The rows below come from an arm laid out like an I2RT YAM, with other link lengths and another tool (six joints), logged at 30 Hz.
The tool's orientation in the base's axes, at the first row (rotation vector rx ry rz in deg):
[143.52 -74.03 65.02]
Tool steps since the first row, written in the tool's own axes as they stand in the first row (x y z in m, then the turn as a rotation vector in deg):
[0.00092 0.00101 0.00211 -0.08 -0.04 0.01]
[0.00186 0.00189 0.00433 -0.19 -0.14 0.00]
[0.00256 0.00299 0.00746 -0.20 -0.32 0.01]
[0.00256 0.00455 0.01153 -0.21 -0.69 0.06]
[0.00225 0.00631 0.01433 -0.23 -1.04 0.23]
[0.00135 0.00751 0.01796 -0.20 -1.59 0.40]
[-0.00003 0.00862 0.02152 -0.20 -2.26 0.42]
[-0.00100 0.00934 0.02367 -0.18 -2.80 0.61]
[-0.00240 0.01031 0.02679 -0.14 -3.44 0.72]
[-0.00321 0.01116 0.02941 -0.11 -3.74 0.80]
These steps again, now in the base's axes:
[0.00079 -0.00210 -0.00114 0.01 0.07 -0.05]
[0.00175 -0.00417 -0.00232 0.03 0.21 -0.09]
[0.00297 -0.00658 -0.00435 0.17 0.33 -0.06]
[0.00414 -0.00921 -0.00763 0.47 0.55 -0.02]
[0.00433 -0.01124 -0.01025 0.82 0.72 -0.07]
[0.00519 -0.01287 -0.01372 1.33 0.98 -0.05]
[0.00590 -0.01409 -0.01744 1.83 1.40 0.09]
[0.00625 -0.01477 -0.01978 2.35 1.65 0.09]
[0.00681 -0.01571 -0.02316 2.90 1.98 0.19]
[0.00738 -0.01677 -0.02577 3.18 2.12 0.22]

